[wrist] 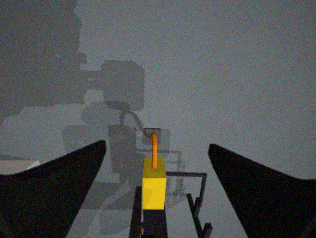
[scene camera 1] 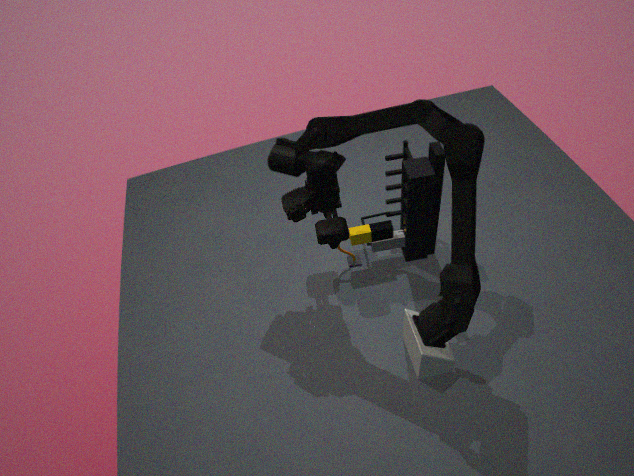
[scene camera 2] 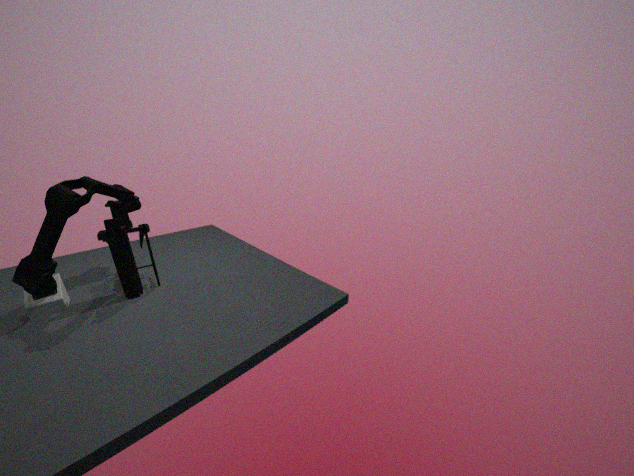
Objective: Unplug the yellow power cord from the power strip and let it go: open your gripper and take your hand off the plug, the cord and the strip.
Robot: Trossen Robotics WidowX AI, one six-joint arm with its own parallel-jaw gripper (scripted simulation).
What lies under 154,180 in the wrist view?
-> A yellow plug.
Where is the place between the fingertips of my gripper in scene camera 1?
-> At 330,232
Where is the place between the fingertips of my gripper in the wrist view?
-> At 158,147
